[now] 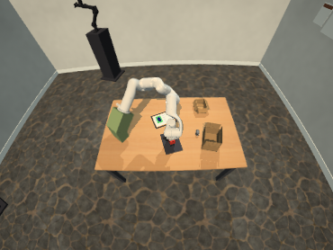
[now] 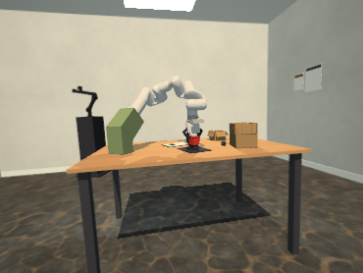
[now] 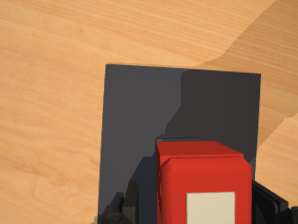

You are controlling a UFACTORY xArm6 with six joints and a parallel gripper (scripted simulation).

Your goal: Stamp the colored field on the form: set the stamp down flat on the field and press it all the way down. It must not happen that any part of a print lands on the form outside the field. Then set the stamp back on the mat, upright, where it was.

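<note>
Right now my hand is 20 mm above the red stamp. Round my hand: small dark object: 230 mm ahead, 170 mm to the left, 50 mm below; form: 270 mm to the left, 150 mm behind, 60 mm below; dark mat: 70 mm below.
</note>
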